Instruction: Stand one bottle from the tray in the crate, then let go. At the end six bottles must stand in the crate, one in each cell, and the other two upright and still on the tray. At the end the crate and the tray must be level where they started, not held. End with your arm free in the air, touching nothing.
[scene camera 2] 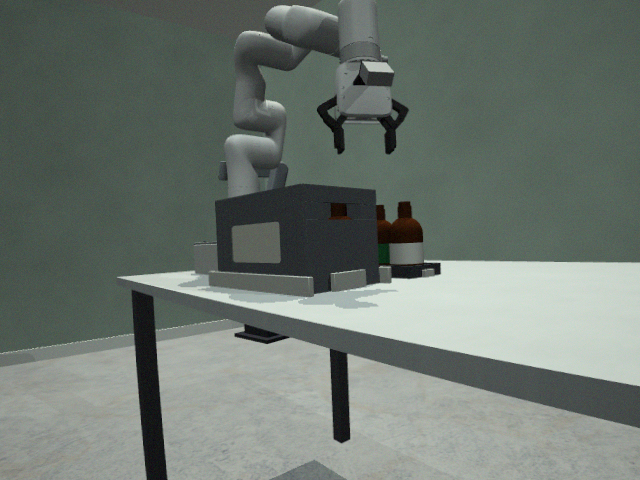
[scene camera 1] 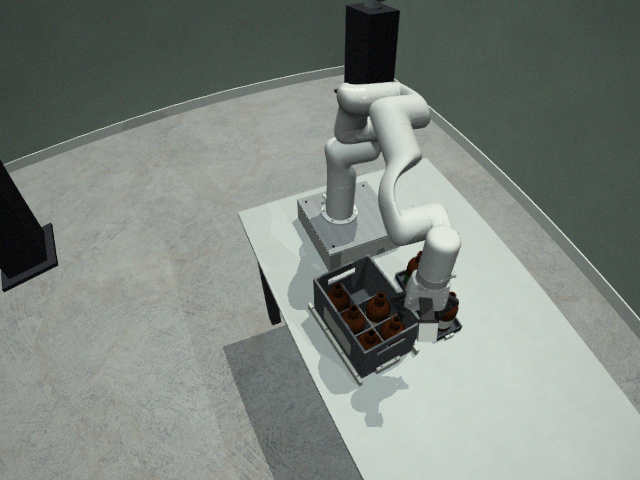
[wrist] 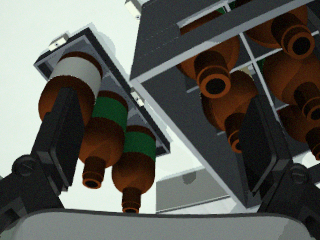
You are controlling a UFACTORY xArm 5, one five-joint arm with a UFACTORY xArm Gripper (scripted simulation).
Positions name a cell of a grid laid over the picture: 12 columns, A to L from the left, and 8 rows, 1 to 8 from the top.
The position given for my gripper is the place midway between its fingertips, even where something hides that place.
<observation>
I see my gripper (scene camera 2: G3), a dark grey crate (scene camera 2: F4) and a dark tray (wrist: B3).
The dark grey crate also shows in scene camera 1 (scene camera 1: G5) and in the wrist view (wrist: F2). My gripper also shows in the wrist view (wrist: G4).
</observation>
